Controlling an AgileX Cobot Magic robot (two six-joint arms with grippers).
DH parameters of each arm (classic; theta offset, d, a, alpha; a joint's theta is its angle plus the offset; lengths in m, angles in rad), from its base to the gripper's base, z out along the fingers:
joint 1: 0 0.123 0 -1.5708
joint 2: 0.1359 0 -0.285 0
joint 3: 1.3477 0 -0.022 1.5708
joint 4: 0 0.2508 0 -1.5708
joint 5: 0 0 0.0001 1.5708
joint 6: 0 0.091 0 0
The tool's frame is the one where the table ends.
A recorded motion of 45 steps. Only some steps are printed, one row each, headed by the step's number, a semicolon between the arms.
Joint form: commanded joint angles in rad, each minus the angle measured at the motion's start. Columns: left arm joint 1, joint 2, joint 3, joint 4, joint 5, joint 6; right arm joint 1, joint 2, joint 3, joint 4, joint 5, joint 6.
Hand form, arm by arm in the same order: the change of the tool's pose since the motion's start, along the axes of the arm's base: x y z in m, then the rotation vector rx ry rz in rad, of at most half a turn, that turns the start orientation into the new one. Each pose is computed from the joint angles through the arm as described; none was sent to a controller.
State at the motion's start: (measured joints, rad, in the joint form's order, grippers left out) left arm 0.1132 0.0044 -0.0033 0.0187 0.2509 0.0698; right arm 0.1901 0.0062 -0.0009 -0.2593 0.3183 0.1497
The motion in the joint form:
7: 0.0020 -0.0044 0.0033 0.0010 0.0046 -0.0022; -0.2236 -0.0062 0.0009 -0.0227 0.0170 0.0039
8: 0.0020 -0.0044 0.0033 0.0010 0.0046 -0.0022; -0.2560 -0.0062 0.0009 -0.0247 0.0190 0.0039
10: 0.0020 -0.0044 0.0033 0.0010 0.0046 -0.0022; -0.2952 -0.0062 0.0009 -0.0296 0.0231 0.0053
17: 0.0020 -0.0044 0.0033 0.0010 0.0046 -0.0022; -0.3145 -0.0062 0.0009 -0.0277 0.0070 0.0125
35: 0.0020 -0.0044 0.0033 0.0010 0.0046 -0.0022; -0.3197 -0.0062 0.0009 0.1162 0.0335 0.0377
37: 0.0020 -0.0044 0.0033 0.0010 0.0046 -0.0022; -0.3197 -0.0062 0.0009 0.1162 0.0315 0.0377
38: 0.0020 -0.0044 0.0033 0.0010 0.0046 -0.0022; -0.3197 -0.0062 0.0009 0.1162 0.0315 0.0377
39: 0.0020 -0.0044 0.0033 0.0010 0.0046 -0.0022; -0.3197 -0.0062 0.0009 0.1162 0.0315 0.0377
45: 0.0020 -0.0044 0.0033 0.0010 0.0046 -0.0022; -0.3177 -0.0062 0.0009 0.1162 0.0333 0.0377
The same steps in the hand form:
7: -0.0003 0.0001 -0.0013 -0.0016 0.0033 0.0025; -0.0015 -0.0132 -0.0012 -0.0193 0.0093 -0.2309
8: -0.0003 0.0001 -0.0013 -0.0016 0.0033 0.0025; -0.0019 -0.0151 -0.0014 -0.0212 0.0114 -0.2640
10: -0.0003 0.0001 -0.0013 -0.0016 0.0033 0.0025; -0.0025 -0.0174 -0.0017 -0.0246 0.0155 -0.3051
17: -0.0003 0.0001 -0.0013 -0.0016 0.0033 0.0025; -0.0024 -0.0180 -0.0003 -0.0154 -0.0001 -0.3215
35: -0.0003 0.0001 -0.0013 -0.0016 0.0033 0.0025; -0.0025 -0.0144 -0.0036 0.1527 0.0298 -0.3250
37: -0.0003 0.0001 -0.0013 -0.0016 0.0033 0.0025; -0.0024 -0.0144 -0.0034 0.1527 0.0279 -0.3246
38: -0.0003 0.0001 -0.0013 -0.0016 0.0033 0.0025; -0.0024 -0.0144 -0.0034 0.1527 0.0279 -0.3246
39: -0.0003 0.0001 -0.0013 -0.0016 0.0033 0.0025; -0.0024 -0.0144 -0.0034 0.1527 0.0279 -0.3246
45: -0.0003 0.0001 -0.0013 -0.0016 0.0033 0.0025; -0.0025 -0.0143 -0.0035 0.1527 0.0298 -0.3230

